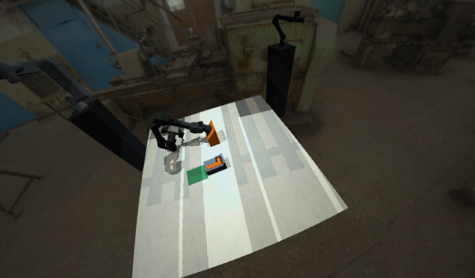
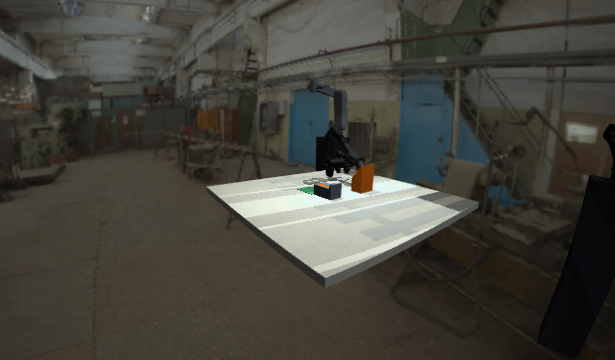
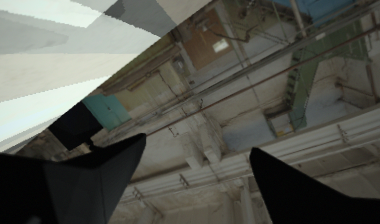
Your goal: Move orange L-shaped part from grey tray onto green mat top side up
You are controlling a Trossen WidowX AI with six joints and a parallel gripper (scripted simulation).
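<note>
Right now my gripper tip is 480 mm short of the orange L-shaped part, 230 mm to the right of it and 90 mm above it. Also, from my gripper tip: green mat: 480 mm ahead, 150 mm below, 60 mm to the left.
</note>
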